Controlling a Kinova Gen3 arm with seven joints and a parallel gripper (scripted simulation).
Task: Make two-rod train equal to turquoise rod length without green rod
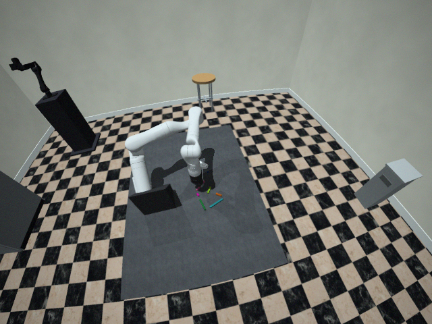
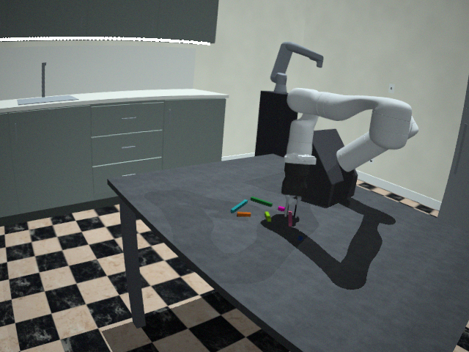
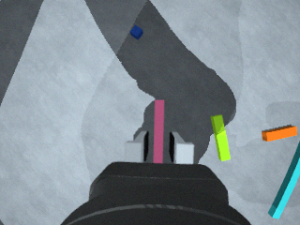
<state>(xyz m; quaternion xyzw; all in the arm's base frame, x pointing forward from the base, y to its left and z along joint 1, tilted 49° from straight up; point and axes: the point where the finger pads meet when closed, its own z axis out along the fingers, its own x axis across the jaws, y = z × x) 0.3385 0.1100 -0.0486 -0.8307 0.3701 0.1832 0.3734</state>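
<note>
My hand is 3 cm above the pink rod. From my hand the other things lie so: lime rod: 5 cm ahead, 5 cm to the right, 3 cm below; small blue rod: 7 cm ahead, 10 cm to the left, 3 cm below; magenta rod: 3 cm behind, 7 cm to the right, 3 cm below.
</note>
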